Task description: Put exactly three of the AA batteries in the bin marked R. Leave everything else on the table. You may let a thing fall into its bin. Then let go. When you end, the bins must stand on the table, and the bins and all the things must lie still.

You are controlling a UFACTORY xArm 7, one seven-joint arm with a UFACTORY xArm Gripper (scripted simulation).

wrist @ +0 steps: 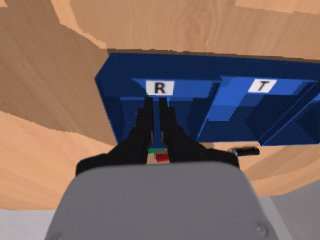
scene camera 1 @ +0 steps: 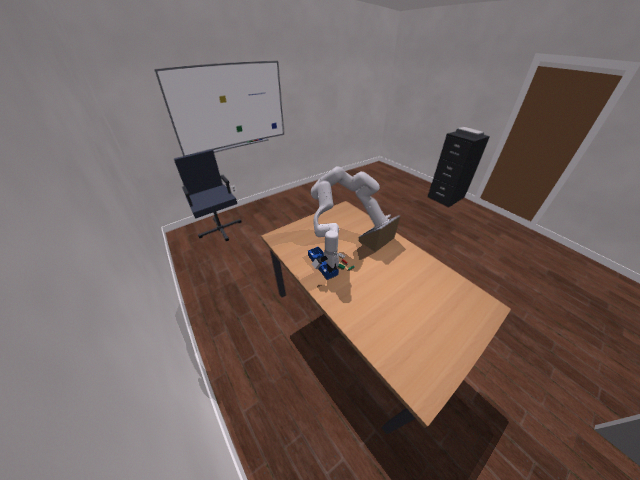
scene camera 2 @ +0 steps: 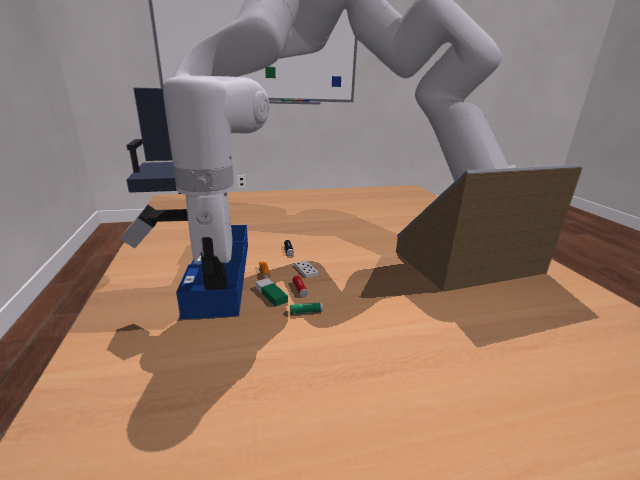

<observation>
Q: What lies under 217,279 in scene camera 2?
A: The gripper.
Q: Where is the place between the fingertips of the gripper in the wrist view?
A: At 156,105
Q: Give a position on a blue bin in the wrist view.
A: At 242,112
</observation>
